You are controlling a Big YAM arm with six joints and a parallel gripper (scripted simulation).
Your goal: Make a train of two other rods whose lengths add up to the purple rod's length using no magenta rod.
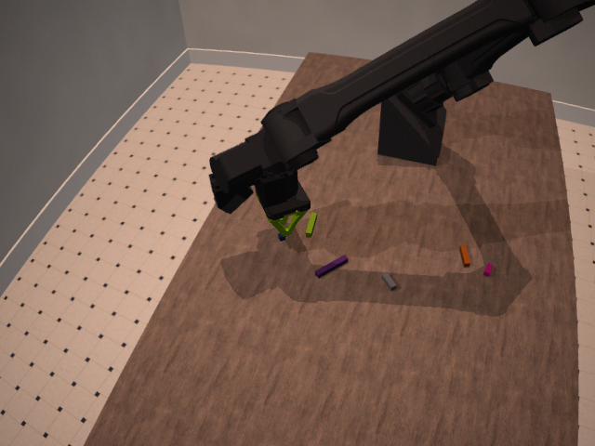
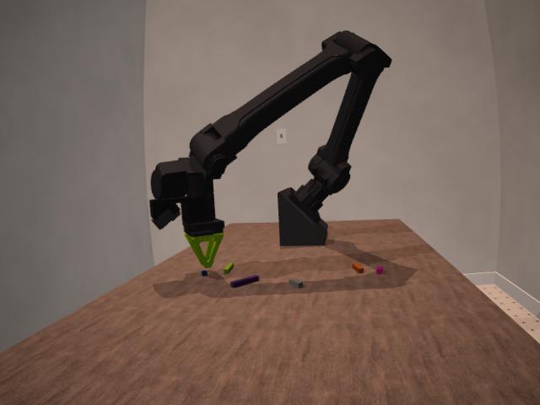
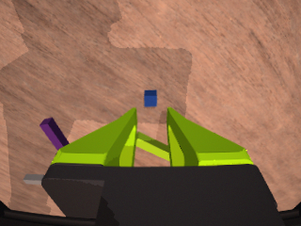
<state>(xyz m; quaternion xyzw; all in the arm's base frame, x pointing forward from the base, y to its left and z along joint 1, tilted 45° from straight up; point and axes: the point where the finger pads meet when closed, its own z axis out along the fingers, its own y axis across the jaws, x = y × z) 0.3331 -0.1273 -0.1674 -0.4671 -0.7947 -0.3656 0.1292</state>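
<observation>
My gripper is now 20 mm above the blue rod. Also, from my hand: grey rod: 70 mm ahead, 190 mm to the left, 20 mm below; purple rod: 60 mm ahead, 90 mm to the left, 20 mm below; lime rod: 30 mm behind, 40 mm to the left, 20 mm below.
</observation>
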